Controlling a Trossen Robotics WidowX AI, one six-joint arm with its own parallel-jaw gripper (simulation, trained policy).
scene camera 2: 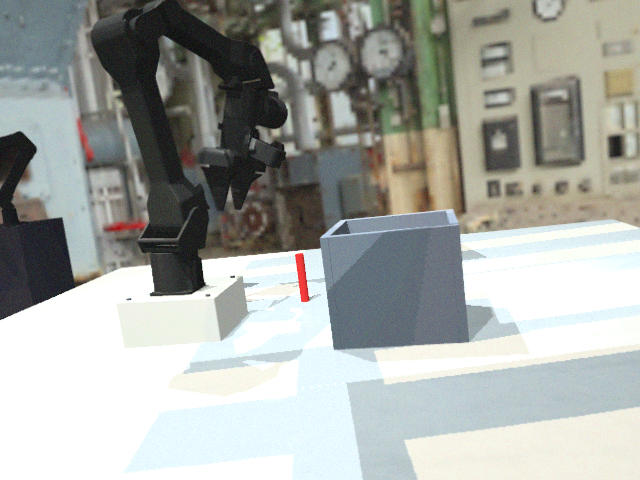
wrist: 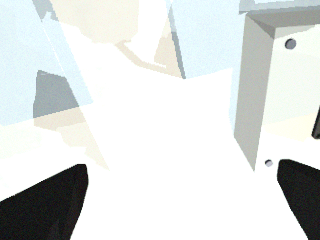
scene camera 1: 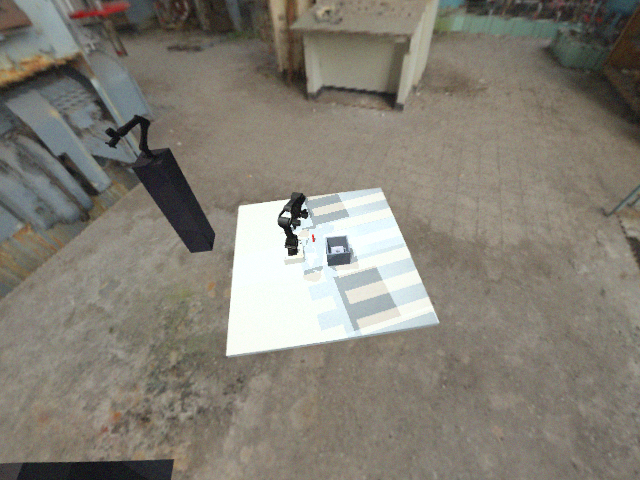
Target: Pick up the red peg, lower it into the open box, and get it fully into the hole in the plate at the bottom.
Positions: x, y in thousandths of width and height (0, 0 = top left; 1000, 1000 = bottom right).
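Note:
Scene camera 2 shows my gripper (scene camera 2: 359, 439) together with a grey box (scene camera 2: 612, 586). The wrist view shows the gripper (wrist: 570, 710); the grey box is out of frame in the wrist view.

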